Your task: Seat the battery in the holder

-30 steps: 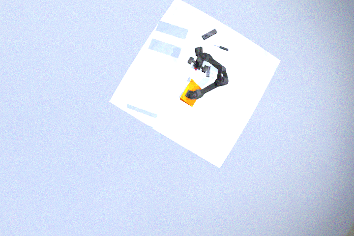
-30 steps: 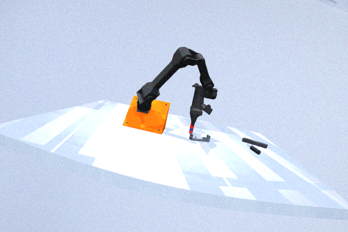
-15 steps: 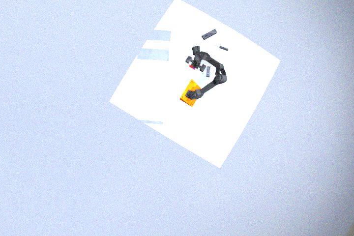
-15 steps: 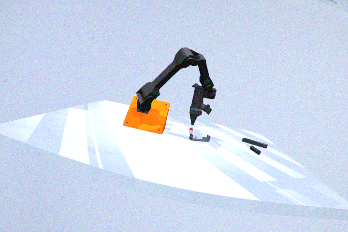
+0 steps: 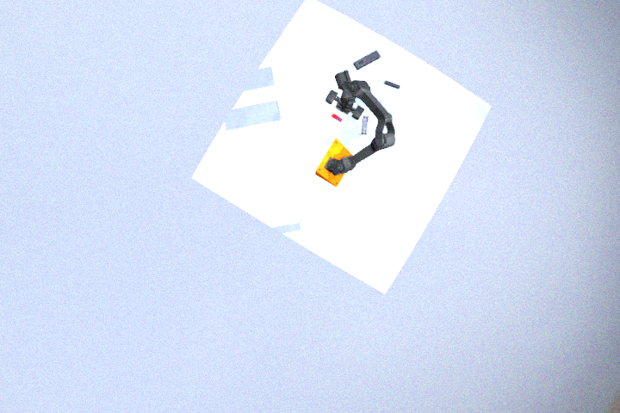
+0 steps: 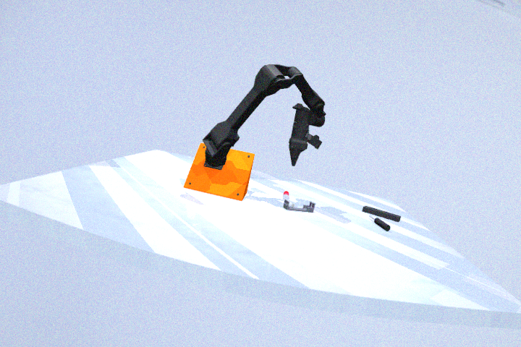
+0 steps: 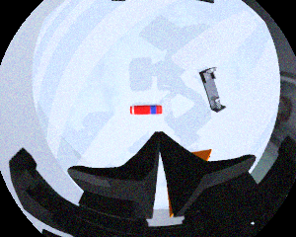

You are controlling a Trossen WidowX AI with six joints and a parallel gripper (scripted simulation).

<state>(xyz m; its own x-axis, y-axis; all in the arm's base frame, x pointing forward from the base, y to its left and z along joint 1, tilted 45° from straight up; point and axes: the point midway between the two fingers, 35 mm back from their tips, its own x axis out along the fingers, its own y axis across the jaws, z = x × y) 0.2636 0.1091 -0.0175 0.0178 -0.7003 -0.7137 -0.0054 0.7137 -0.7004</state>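
Right now my gripper tip is 2 cm to the right of the battery and 11 cm above it.
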